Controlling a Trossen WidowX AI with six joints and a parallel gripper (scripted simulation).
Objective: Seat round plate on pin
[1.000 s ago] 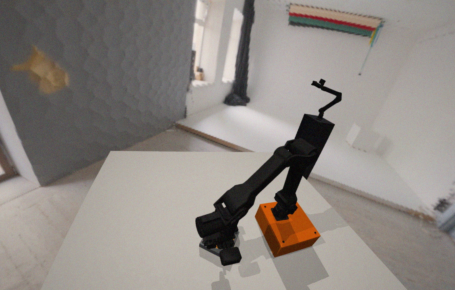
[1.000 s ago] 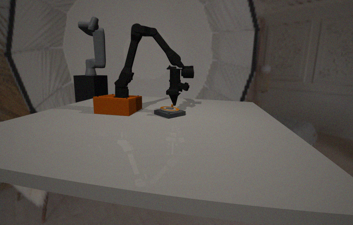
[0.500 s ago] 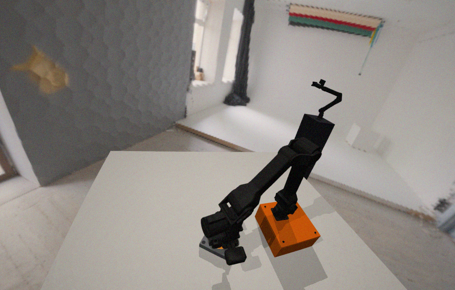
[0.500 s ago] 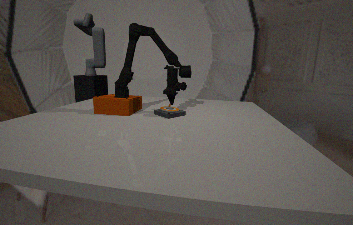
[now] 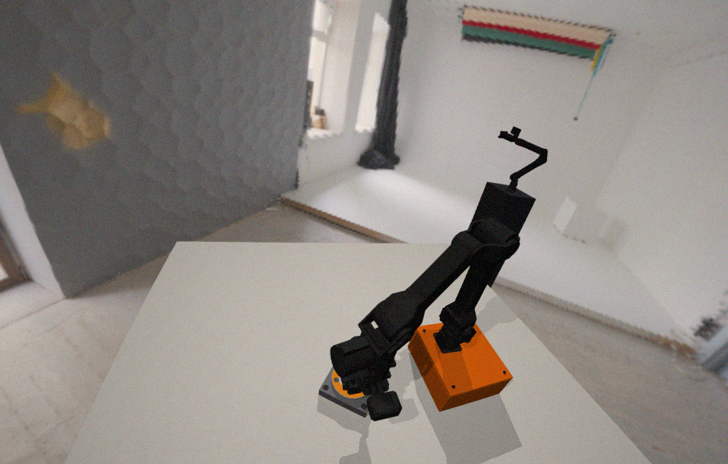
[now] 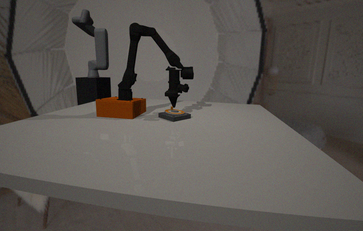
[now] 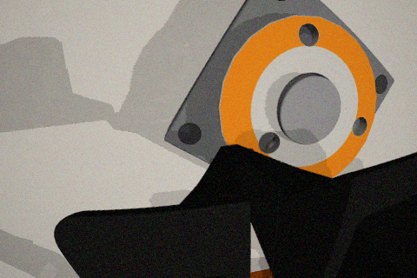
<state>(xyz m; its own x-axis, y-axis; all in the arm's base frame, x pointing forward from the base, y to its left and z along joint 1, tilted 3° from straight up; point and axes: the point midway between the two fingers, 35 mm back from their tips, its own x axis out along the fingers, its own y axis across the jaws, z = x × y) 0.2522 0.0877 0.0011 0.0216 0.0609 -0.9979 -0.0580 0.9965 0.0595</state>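
Right now my gripper tip is 30 mm to the left of the orange round plate and 10 mm above it. The rest, counted from my gripper tip: grey square base 20 mm ahead, 50 mm to the right, 20 mm below.
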